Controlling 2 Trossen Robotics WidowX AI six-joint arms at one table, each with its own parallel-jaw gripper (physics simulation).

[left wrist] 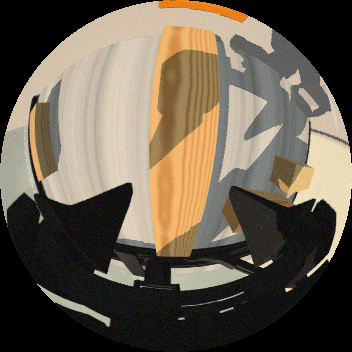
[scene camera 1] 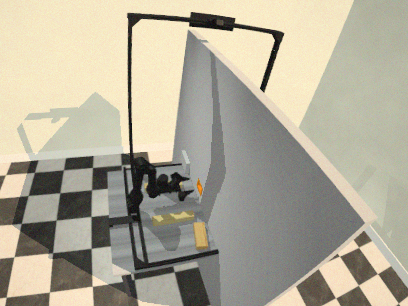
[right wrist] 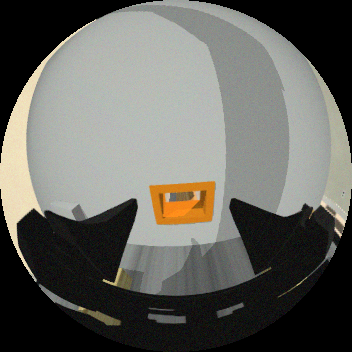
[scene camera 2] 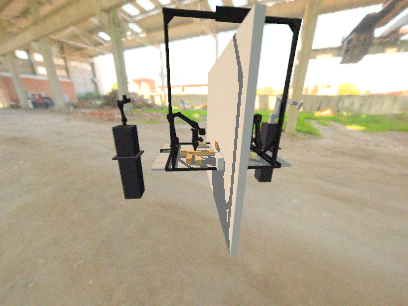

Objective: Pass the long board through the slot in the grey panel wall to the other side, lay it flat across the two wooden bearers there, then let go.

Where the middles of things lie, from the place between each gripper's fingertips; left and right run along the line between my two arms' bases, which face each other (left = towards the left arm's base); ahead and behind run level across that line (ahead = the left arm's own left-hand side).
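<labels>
The orange-framed slot (right wrist: 173, 212) is 240 mm to the right of my left hand, 50 mm above it and 10 mm behind it.
My right gripper is 40 mm above the slot and 80 mm to the right of it. Going by its middle, I find the orange-framed slot nearer to my right gripper than to my left hand.
</labels>
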